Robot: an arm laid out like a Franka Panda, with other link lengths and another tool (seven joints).
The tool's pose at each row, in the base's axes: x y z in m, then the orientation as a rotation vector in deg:
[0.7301, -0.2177, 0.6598, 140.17, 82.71, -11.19]
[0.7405, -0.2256, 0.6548, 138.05, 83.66, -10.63]
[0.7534, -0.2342, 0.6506, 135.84, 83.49, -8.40]
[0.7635, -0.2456, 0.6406, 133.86, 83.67, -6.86]
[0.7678, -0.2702, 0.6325, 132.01, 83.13, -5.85]
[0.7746, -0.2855, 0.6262, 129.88, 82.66, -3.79]
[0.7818, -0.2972, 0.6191, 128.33, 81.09, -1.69]
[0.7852, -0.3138, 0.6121, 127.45, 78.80, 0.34]
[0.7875, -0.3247, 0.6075, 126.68, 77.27, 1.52]
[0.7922, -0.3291, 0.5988, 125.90, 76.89, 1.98]
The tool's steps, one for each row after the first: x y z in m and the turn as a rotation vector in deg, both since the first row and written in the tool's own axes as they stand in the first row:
[-0.0002, 0.0118, 0.0076, -1.51, -0.29, -1.17]
[0.0000, 0.0262, 0.0147, -4.15, -0.03, -1.50]
[-0.0019, 0.0383, 0.0281, -6.20, 0.09, -2.07]
[-0.0182, 0.0518, 0.0437, -8.21, -0.28, -2.20]
[-0.0259, 0.0635, 0.0548, -10.81, -0.09, -2.37]
[-0.0303, 0.0738, 0.0654, -13.38, 0.03, -1.63]
[-0.0406, 0.0831, 0.0775, -15.66, 0.18, -0.20]
[-0.0474, 0.0892, 0.0853, -17.25, 0.11, 0.69]
[-0.0465, 0.0937, 0.0951, -18.17, -0.03, 0.74]

